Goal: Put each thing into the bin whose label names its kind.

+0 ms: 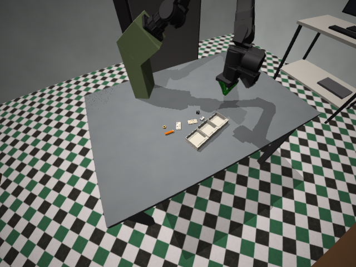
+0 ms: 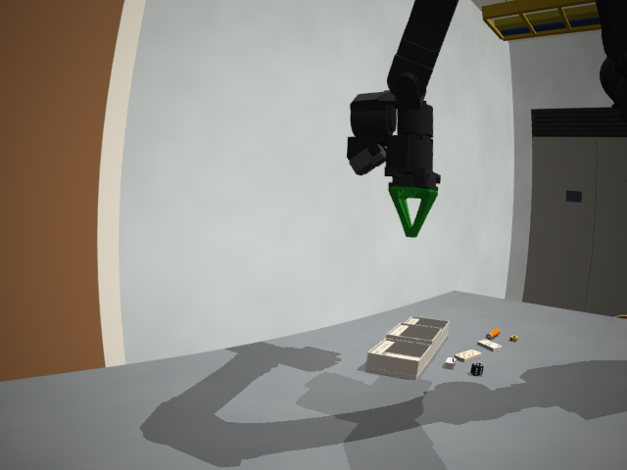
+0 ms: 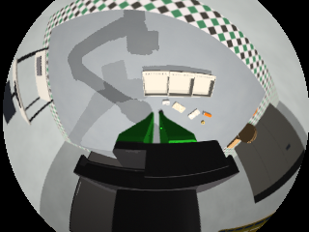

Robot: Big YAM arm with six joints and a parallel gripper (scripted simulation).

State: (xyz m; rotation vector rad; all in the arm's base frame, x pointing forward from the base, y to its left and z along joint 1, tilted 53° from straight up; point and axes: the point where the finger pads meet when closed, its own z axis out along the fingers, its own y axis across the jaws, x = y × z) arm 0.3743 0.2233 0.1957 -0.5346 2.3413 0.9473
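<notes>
Right now my hand is 210 mm above the black die, 100 mm past it and 90 mm to the left of it. From my hand the other things lie so: three joined white bins 200 mm below, 70 mm to the right, 50 mm ahead; then orange battery 270 mm to the right, 210 mm below, 20 mm ahead; then brass nut 300 mm to the right, 220 mm below, 20 mm behind.
</notes>
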